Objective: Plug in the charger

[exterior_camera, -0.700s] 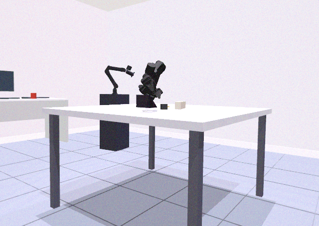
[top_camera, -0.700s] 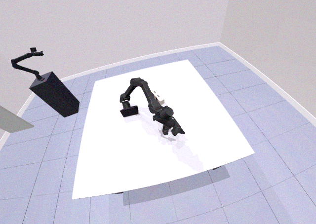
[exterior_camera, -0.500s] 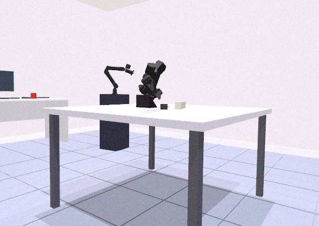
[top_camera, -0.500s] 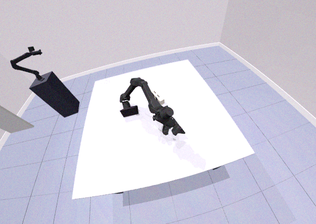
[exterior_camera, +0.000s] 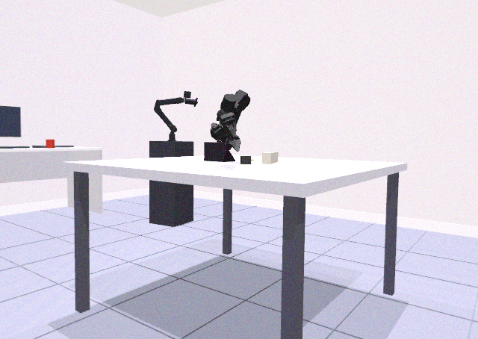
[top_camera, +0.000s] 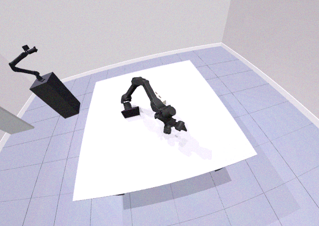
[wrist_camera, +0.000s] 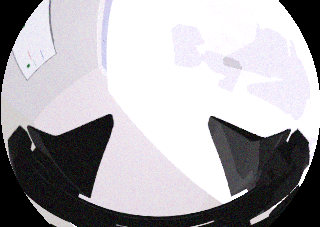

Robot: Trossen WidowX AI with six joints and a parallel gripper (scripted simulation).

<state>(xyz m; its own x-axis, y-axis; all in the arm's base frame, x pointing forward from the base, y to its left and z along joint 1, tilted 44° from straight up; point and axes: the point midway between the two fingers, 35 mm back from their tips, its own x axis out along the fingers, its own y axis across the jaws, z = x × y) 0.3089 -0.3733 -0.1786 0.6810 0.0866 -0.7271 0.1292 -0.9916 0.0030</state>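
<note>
The dark charger is 80 mm behind my gripper tip, 280 mm to the left of it and 80 mm below it.
</note>
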